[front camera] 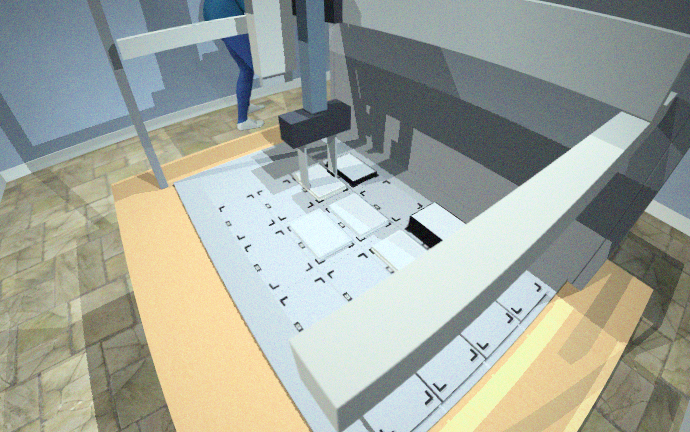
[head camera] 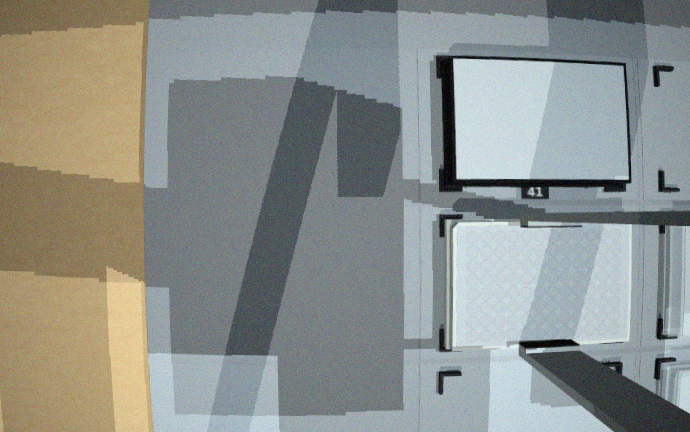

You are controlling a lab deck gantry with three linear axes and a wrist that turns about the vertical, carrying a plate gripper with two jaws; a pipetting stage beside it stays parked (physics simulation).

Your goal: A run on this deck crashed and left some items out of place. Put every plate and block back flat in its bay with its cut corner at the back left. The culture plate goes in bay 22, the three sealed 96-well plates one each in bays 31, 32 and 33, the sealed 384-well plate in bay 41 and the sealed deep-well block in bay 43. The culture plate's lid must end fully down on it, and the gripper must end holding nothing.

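Places are measured from the robot's base along level axes (x ahead, y left, z up), in millimetres.
Where they show: gripper, fingertip midpoint: [front camera: 319,179] [head camera: 546,284]; robot's base, link origin: [front camera: 220,208].
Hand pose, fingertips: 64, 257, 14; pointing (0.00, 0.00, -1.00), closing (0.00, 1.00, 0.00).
Note:
Each offset is from my fingertips to the top centre of the thing, as dx, dy, dz. "*": to the spot under its first point.
My gripper [front camera: 319,182] [head camera: 549,285] is low over bay 31, shut on a cream sealed 96-well plate @[+0, +0, +0] [front camera: 325,187] [head camera: 501,284] by its front and back edges. That plate looks level at deck height, its cut corner at the back left. The black sealed 384-well plate @[+0, +107, +0] [front camera: 355,166] [head camera: 539,122] lies in bay 41; I cannot make out its cut corner. Sealed 96-well plates lie in bay 32 @[* +170, +1, +0] [front camera: 359,213] and bay 33 @[* +308, -3, +0] [front camera: 399,249]. The lidded culture plate @[+164, -107, +2] [front camera: 319,234] lies in bay 22; its lid looks down. The deep-well block @[+328, +107, +28] [front camera: 438,219] stands in bay 43, partly hidden by a beam.
A pale beam [front camera: 458,264] crosses the front view and hides part of the deck. Black corner brackets @[* +104, +146, -14] [head camera: 661,76] mark bay 42, beside the 384-well plate. A wooden table edge [front camera: 152,305] [head camera: 71,101] borders the deck. A person's legs [front camera: 244,76] show behind the table.

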